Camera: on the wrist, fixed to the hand. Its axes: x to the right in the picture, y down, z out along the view.
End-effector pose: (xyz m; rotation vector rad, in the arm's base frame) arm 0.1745 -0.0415 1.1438 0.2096 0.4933 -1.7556
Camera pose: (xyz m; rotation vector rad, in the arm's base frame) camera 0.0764 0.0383 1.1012 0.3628 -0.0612 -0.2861
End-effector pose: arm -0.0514 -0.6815 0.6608 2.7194 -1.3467 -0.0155
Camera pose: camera 0.0138 -0.5908 0.7339 -0.9927 2.8307 0.0758
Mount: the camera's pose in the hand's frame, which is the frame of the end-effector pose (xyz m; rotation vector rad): -0.0296 -0.0989 -0.0846 0.1649 -0.2273 1.5410
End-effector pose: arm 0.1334 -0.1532 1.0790 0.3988 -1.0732 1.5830
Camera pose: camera 0.2562 -0.1072 1.0542 0.2494 1.3011 -2.5612
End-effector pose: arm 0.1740 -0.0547 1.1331 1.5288 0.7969 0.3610
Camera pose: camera 0.0713 -0.0171 1.0566 2.0426 -0.7091 1.2032
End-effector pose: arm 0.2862 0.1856 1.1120 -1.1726 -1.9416 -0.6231
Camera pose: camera 0.2371 0.0638 1.1356 -2.1557 -0.7040 0.4995
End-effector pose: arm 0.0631 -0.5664 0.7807 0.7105 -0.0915 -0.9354
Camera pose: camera 0.0065 -0.5381 0.6632 0.4693 -0.7980 0.4888
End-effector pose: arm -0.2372 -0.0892 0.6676 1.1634 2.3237 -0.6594
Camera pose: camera -0.3181 -0.1088 0.7720 2.2377 0.6722 -0.2988
